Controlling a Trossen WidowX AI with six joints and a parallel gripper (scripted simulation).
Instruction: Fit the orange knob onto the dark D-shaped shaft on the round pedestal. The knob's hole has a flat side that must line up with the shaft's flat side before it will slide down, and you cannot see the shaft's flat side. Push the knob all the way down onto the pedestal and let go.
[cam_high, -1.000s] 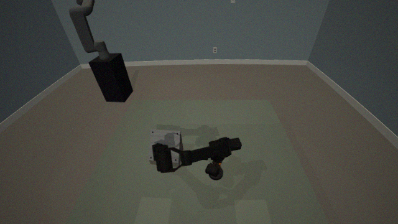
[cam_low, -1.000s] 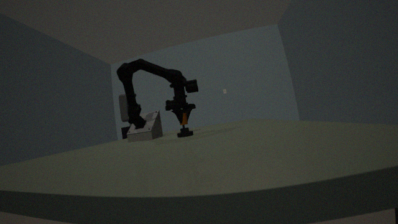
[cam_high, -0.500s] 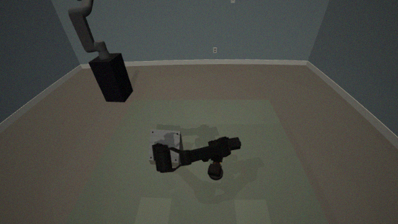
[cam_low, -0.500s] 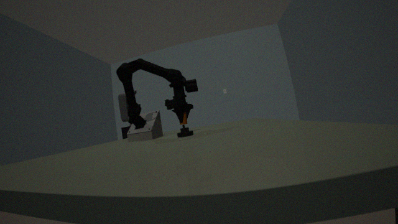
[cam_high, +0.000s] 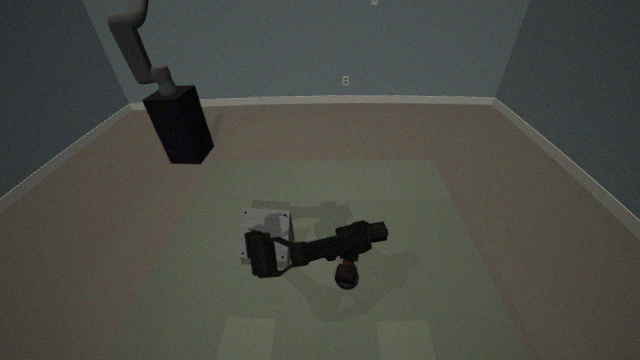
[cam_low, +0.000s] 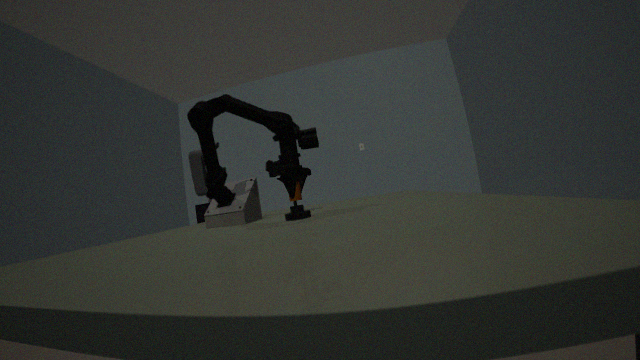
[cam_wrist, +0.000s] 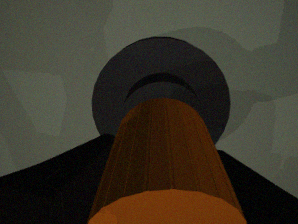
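The orange knob is 20 mm above my gripper tip. From my gripper tip the other things lie so: dark pedestal 40 mm below.
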